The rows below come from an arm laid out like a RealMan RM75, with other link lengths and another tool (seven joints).
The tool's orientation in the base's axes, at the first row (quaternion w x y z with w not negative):
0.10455 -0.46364 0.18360 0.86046
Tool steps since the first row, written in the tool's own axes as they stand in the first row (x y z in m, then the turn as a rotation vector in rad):
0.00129 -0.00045 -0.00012 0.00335 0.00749 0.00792
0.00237 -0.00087 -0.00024 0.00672 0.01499 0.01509
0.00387 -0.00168 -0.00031 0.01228 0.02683 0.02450
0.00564 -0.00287 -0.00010 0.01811 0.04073 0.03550
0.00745 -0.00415 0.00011 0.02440 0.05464 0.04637
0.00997 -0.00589 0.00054 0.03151 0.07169 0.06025
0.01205 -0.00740 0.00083 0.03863 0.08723 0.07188
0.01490 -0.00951 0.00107 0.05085 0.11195 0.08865
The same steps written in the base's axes. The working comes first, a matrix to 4 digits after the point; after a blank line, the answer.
The tool's axes in the first row as the columns of a matrix, in the base's axes (used below as rounded here):
-0.5482 -0.3502 -0.7595
0.0097 -0.9107 0.4129
-0.8363 0.2190 0.5027

-0.00046 0.00037 -0.00124 -0.01047 -0.00352 0.00282
-0.00081 0.00072 -0.00229 -0.02039 -0.00736 0.00525
-0.00130 0.00144 -0.00376 -0.03474 -0.01420 0.00792
-0.00201 0.00263 -0.00540 -0.05115 -0.02226 0.01162
-0.00271 0.00390 -0.00708 -0.06773 -0.03038 0.01487
-0.00381 0.00568 -0.00936 -0.08814 -0.04011 0.01964
-0.00464 0.00720 -0.01128 -0.10632 -0.04939 0.02293
-0.00565 0.00925 -0.01401 -0.13441 -0.06486 0.02656

